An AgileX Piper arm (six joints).
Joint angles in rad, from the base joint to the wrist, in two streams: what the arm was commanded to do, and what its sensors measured. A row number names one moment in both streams.
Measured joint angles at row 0:
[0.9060 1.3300 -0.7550 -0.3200 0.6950 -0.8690]
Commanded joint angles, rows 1 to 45:
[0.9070 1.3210 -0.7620 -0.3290 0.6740 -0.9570]
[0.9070 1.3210 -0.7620 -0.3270 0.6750 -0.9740]
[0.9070 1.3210 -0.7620 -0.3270 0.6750 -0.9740]
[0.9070 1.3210 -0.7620 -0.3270 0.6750 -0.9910]
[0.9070 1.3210 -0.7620 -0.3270 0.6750 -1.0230]
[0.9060 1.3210 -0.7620 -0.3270 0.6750 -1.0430]
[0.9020 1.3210 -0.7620 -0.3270 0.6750 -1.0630]
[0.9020 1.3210 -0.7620 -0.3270 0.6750 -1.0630]
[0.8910 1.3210 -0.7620 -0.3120 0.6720 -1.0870]
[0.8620 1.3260 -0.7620 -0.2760 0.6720 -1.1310]
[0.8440 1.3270 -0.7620 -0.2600 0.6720 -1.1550]
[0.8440 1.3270 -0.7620 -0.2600 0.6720 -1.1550]
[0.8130 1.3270 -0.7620 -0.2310 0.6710 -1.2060]
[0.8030 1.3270 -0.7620 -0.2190 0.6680 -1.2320]
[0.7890 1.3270 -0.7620 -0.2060 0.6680 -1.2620]
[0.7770 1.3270 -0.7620 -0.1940 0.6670 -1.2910]
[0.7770 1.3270 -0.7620 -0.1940 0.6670 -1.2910]
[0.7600 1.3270 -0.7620 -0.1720 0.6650 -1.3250]
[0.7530 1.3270 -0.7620 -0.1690 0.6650 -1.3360]
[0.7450 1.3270 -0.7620 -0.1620 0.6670 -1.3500]
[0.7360 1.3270 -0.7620 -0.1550 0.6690 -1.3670]
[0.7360 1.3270 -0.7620 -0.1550 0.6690 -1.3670]
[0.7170 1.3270 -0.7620 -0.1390 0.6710 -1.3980]
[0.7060 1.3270 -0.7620 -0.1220 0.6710 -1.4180]
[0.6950 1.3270 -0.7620 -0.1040 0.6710 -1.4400]
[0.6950 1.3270 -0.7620 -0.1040 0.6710 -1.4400]
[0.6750 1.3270 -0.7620 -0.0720 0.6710 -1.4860]
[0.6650 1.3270 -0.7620 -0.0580 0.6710 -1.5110]
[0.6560 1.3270 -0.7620 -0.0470 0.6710 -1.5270]
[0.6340 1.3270 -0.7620 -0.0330 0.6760 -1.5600]
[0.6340 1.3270 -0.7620 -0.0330 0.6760 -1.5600]
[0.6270 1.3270 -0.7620 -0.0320 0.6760 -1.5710]
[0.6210 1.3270 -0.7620 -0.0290 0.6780 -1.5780]
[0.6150 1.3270 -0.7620 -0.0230 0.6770 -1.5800]
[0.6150 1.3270 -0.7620 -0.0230 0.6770 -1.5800]
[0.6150 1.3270 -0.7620 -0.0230 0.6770 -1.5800]
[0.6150 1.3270 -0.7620 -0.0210 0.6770 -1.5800]
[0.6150 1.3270 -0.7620 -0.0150 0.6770 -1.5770]
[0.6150 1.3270 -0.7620 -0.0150 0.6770 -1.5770]
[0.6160 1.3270 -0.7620 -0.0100 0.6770 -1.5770]
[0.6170 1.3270 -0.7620 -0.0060 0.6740 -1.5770]
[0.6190 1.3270 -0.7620 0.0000 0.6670 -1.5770]
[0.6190 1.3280 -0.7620 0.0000 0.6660 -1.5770]
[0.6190 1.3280 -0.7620 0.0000 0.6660 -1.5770]
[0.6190 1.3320 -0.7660 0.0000 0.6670 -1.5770]
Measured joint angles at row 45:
[0.6200 1.3300 -0.7550 -0.0110 0.6910 -1.5650]
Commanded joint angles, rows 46 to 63:
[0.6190 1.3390 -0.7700 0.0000 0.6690 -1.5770]
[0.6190 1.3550 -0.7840 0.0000 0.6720 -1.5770]
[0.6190 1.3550 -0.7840 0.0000 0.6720 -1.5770]
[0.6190 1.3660 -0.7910 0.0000 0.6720 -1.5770]
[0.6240 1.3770 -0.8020 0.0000 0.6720 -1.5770]
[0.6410 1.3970 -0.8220 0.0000 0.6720 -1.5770]
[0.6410 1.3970 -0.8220 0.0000 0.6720 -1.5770]
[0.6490 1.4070 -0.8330 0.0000 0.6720 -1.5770]
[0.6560 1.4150 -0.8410 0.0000 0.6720 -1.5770]
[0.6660 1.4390 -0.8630 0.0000 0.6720 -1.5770]
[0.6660 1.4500 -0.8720 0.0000 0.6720 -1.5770]
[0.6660 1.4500 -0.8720 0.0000 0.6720 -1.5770]
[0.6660 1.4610 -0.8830 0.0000 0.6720 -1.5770]
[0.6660 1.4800 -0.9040 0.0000 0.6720 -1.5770]
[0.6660 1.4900 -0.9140 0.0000 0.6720 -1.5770]
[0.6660 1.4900 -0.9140 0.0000 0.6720 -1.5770]
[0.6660 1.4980 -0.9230 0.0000 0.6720 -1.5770]
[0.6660 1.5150 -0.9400 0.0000 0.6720 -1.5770]
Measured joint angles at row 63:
[0.6620 1.4970 -0.9100 0.0000 0.6900 -1.5650]
